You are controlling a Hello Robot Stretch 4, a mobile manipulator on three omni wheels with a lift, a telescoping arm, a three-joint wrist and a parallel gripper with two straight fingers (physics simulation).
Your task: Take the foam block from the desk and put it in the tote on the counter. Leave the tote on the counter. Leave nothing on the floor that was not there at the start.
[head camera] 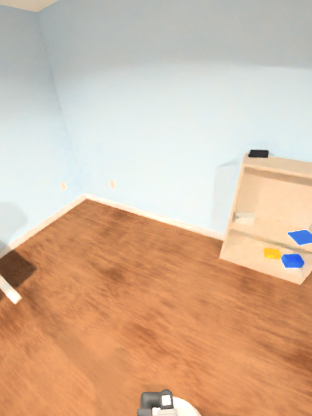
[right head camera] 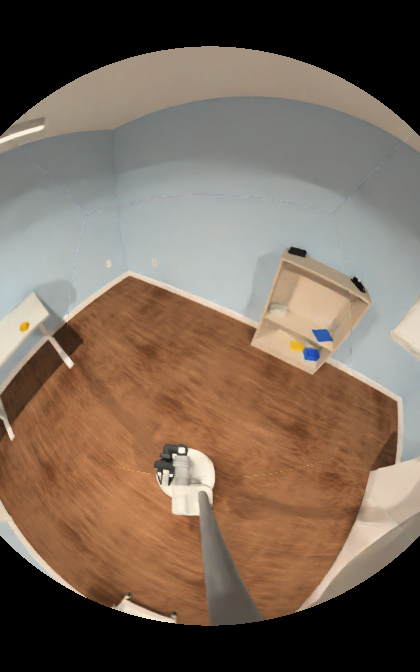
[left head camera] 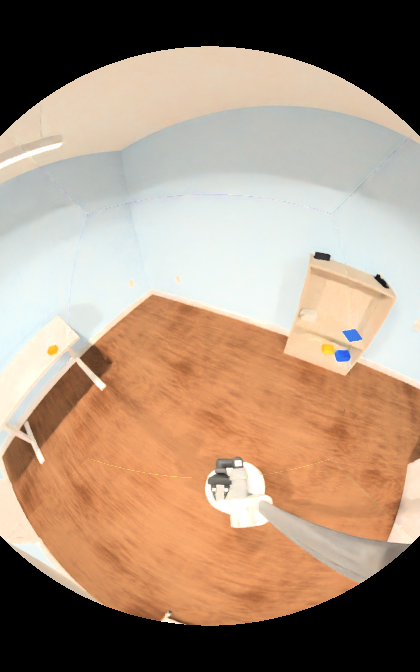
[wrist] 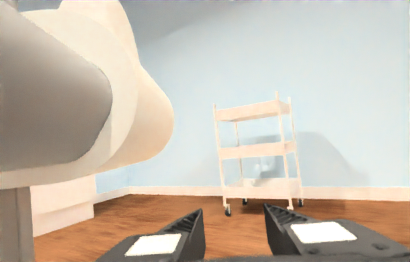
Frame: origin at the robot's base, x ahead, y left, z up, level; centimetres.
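Seen in the pictures: gripper, fingertip midpoint: [wrist: 234,224].
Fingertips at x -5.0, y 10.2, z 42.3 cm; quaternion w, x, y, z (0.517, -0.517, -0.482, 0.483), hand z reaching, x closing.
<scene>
A point is followed by its place in that frame.
An orange-yellow block [left head camera: 53,350] [right head camera: 24,326], which looks like the foam block, lies on the white desk [left head camera: 30,367] [right head camera: 15,334] at the left in both side head views. In the head view a desk leg [head camera: 10,290] shows at the left edge. My gripper [wrist: 234,224] {x -5.0, y 10.2, z 42.3 cm} [left head camera: 220,494] [right head camera: 164,480] is open and empty, above the robot's white round base and well away from the desk. The tote does not show clearly in any view. A pale block-like unit [right head camera: 395,492] at the right may be the counter; I cannot tell.
A wooden bookshelf [head camera: 285,164] {x 122.8, y -99.6, z 103.3 cm} [left head camera: 350,270] [right head camera: 325,265] stands against the far wall, holding blue, yellow and white items, with black items on top. A white wheeled cart [wrist: 250,111] {x -147.7, y 38.4, z 65.9 cm} stands by a wall. A pale cabinet [wrist: 62,205] {x -170.2, y -101.2, z 14.5 cm} stands at the left in the wrist view.
</scene>
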